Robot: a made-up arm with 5 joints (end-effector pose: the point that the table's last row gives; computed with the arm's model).
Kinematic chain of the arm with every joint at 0, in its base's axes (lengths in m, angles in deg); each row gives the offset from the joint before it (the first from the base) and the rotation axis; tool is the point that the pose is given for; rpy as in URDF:
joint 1: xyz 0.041 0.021 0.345 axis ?
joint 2: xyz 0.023 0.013 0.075 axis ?
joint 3: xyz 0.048 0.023 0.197 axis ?
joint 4: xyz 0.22 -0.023 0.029 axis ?
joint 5: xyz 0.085 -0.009 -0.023 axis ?
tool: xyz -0.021 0.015 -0.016 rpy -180 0 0
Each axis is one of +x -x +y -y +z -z.
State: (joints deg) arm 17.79 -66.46 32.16 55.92 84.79
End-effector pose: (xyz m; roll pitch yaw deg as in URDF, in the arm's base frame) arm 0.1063 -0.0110 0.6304 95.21 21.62 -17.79
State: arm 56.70 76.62 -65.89 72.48 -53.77
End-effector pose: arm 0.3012 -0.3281 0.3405 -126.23 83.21 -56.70
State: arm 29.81 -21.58 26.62 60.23 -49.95
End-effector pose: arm 0.2481 -0.0678 0.5632 -130.05 65.27 -29.81
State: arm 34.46 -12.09 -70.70 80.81 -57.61
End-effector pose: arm 0.1314 -0.0101 0.8279 -122.39 -1.98 -34.46
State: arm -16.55 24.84 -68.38 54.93 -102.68
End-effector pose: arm 0.3724 0.1365 0.7338 -77.32 11.39 16.55
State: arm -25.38 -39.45 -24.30 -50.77 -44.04
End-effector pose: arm 0.0313 0.0451 0.8810 44.04 -65.48 -154.62
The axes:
joint 1: -z
joint 2: +y
joint 3: +y
joint 4: +y
joint 5: -x

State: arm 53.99 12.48 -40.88 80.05 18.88
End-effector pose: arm 0.2268 -0.2125 0.6553 161.12 51.65 -53.99
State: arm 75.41 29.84 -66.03 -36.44 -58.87
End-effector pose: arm 0.1563 -0.3208 0.7759 -121.13 -72.63 -75.41
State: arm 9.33 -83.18 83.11 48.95 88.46
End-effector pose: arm 0.1044 -0.0012 0.4468 91.54 48.88 -9.33
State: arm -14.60 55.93 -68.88 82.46 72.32
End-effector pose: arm 0.4335 0.1163 0.4935 107.68 69.51 14.60
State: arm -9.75 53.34 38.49 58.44 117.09
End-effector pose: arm 0.2032 0.0315 0.2718 -117.09 29.73 -170.25
